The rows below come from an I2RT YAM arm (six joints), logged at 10 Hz.
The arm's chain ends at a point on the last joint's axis. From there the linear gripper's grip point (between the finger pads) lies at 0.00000 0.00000 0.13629 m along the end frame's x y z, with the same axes.
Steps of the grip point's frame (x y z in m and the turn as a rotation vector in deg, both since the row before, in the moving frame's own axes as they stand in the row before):
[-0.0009, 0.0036, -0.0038, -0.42, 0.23, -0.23]
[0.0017, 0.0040, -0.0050, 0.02, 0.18, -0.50]
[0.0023, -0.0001, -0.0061, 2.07, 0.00, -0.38]
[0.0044, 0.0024, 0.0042, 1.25, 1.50, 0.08]
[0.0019, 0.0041, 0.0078, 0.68, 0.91, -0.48]
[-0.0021, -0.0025, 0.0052, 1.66, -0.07, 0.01]
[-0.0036, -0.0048, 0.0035, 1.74, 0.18, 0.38]
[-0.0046, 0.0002, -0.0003, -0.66, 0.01, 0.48]
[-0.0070, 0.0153, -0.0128, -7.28, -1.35, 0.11]
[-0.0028, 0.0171, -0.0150, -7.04, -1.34, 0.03]
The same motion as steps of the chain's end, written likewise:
[-0.0014, 0.0026, -0.0038, -0.42, 0.23, -0.23]
[0.0013, 0.0040, -0.0050, 0.02, 0.18, -0.50]
[0.0023, 0.0048, -0.0060, 2.07, 0.00, -0.38]
[0.0008, 0.0054, 0.0043, 1.25, 1.50, 0.08]
[-0.0003, 0.0057, 0.0078, 0.68, 0.91, -0.48]
[-0.0019, 0.0014, 0.0053, 1.66, -0.07, 0.01]
[-0.0040, -0.0007, 0.0036, 1.74, 0.18, 0.38]
[-0.0046, -0.0014, -0.0003, -0.66, 0.01, 0.48]
[-0.0038, -0.0020, -0.0117, -7.28, -1.35, 0.11]
[0.0004, 0.0004, -0.0139, -7.04, -1.34, 0.03]

